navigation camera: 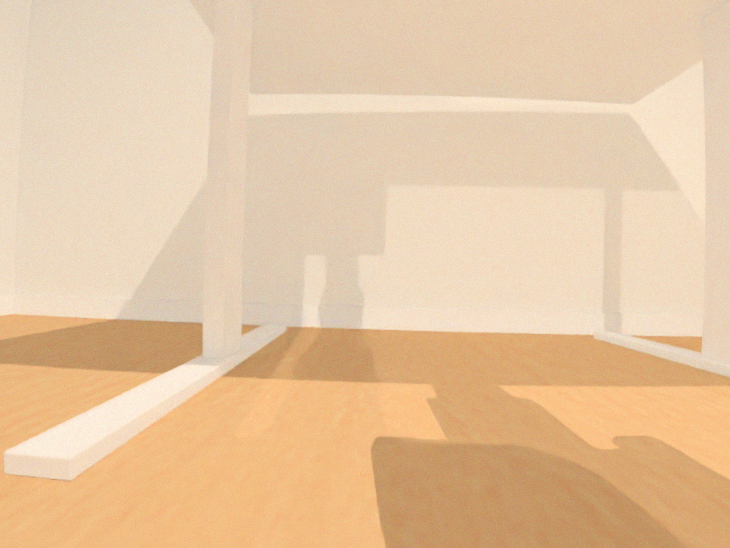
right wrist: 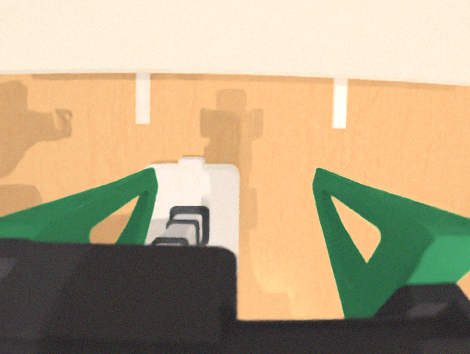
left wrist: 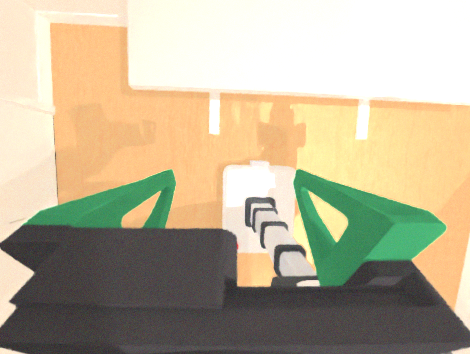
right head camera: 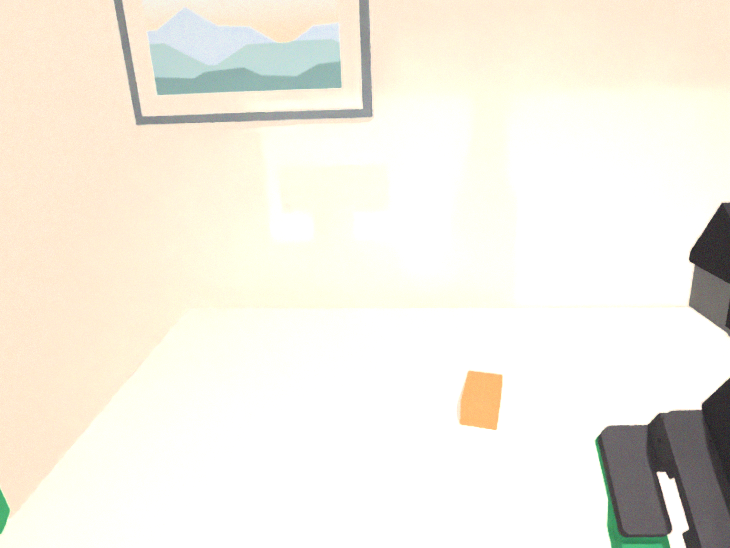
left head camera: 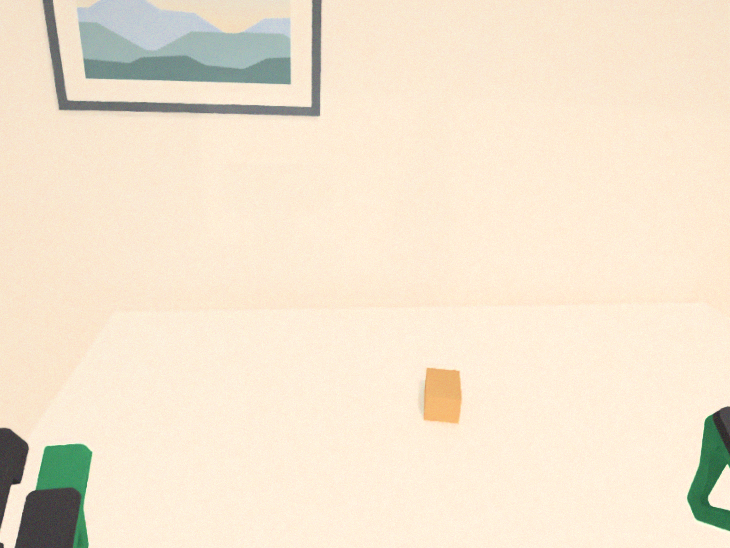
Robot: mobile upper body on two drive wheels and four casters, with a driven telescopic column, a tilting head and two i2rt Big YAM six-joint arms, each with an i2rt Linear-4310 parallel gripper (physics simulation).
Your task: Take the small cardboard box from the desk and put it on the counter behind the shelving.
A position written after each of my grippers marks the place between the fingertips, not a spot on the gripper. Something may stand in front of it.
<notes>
I see my left gripper (left wrist: 234, 176), my right gripper (right wrist: 235, 176), a small cardboard box (right head camera: 480, 403), a white desk (left head camera: 589, 418) and a framed mountain picture (left head camera: 222, 64).
The small cardboard box shows as well in the left head camera view (left head camera: 442, 394). The white desk shows as well in the navigation camera view (navigation camera: 620, 59), in the right wrist view (right wrist: 411, 48), in the left wrist view (left wrist: 411, 58) and in the right head camera view (right head camera: 341, 420). The framed mountain picture shows as well in the right head camera view (right head camera: 181, 69). The navigation camera view does not show the small cardboard box: it is out of frame. The right wrist view does not show the small cardboard box: it is out of frame.
</notes>
